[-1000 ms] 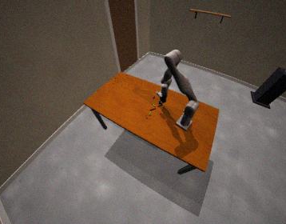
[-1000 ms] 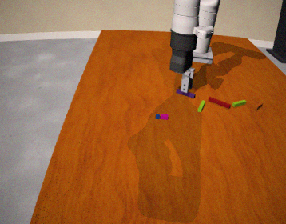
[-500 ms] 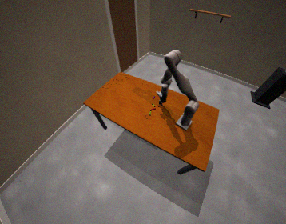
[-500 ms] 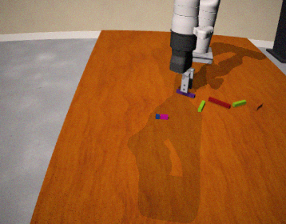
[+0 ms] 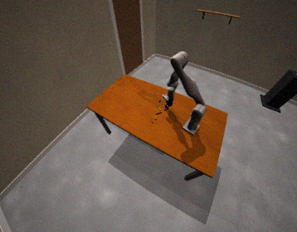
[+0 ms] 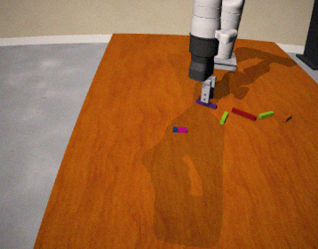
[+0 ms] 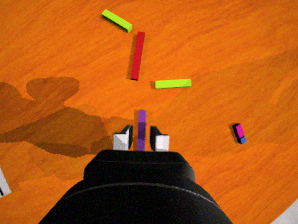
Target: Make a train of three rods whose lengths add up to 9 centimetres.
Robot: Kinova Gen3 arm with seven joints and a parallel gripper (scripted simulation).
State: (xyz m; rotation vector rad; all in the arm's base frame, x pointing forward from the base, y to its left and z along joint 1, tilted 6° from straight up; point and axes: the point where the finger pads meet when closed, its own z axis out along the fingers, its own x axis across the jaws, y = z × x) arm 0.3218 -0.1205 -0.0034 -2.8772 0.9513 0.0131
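My gripper is now 3 cm above the purple rod. Round my hand: blue rod: 12 cm ahead, 10 cm to the right, 3 cm below; red rod: 9 cm to the left, 6 cm ahead, 3 cm below; magenta rod: 12 cm ahead, 9 cm to the right, 3 cm below.
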